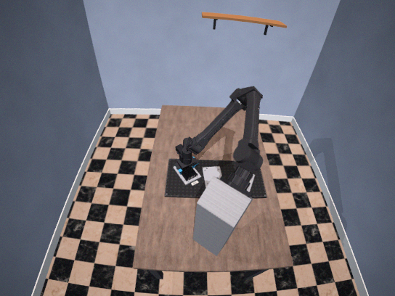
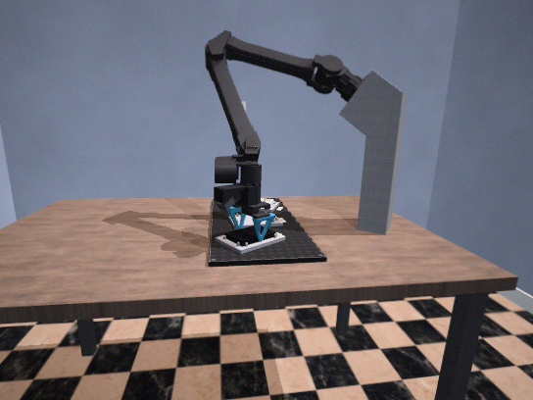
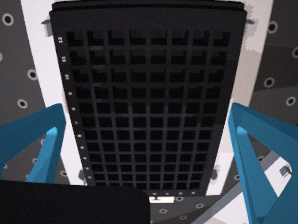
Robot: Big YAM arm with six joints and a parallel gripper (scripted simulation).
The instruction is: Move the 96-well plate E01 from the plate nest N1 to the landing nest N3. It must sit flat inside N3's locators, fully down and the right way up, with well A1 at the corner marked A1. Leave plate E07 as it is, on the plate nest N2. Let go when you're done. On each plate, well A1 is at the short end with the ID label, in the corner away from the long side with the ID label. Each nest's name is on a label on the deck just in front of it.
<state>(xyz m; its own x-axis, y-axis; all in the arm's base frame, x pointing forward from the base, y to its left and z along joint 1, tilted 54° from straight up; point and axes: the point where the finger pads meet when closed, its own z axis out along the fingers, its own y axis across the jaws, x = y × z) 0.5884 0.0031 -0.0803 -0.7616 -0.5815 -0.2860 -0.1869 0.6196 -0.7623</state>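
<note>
The black 96-well plate lies 1 cm below my hand. Also, from my hand: white nest (2 cm below); nest label (10 cm behind, 2 cm to the right, 2 cm below); white well plate (33 cm to the right, 19 cm behind, 1 cm below).
</note>
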